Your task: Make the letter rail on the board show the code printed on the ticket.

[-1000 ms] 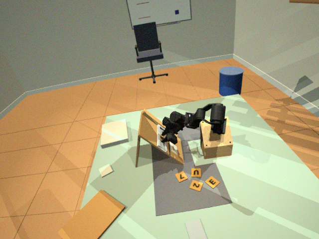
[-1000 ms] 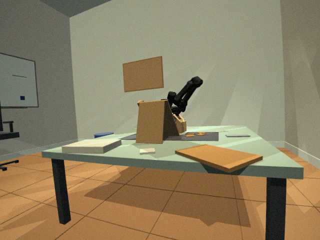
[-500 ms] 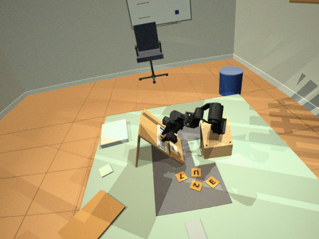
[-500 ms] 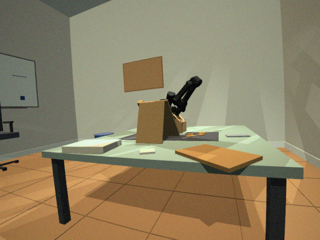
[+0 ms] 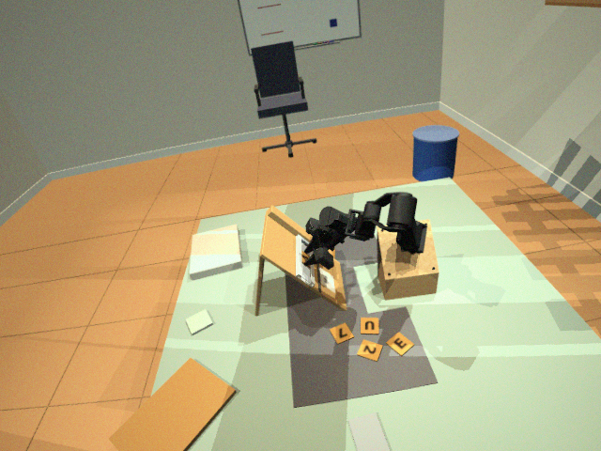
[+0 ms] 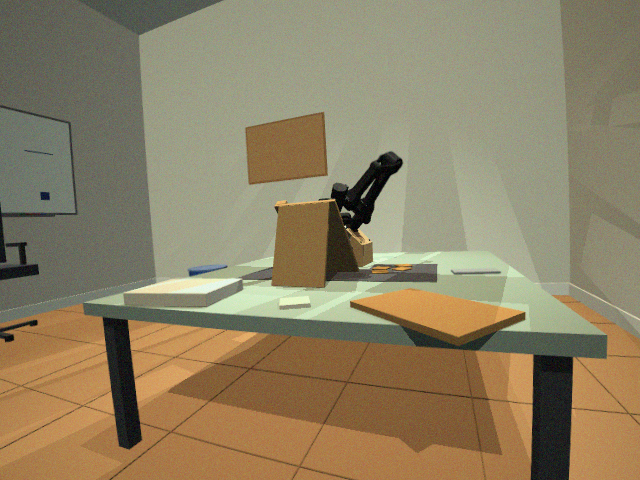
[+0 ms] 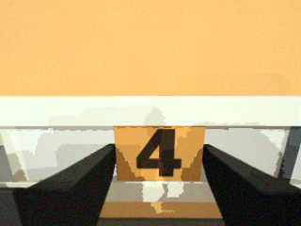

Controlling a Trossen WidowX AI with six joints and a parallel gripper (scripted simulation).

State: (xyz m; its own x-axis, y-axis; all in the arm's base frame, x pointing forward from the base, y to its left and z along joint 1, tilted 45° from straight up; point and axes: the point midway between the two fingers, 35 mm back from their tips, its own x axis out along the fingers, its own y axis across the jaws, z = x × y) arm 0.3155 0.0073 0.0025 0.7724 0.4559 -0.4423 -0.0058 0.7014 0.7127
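My gripper tip is now 6 cm past the white ticket, 2 cm to the right of it and 8 cm above it. Round my gripper tip: grey mat: 14 cm behind, 1 cm to the left, 16 cm below; then grey slab: 13 cm behind, 52 cm to the left, 15 cm below; then cream box: 41 cm ahead, 28 cm to the right, 14 cm below.
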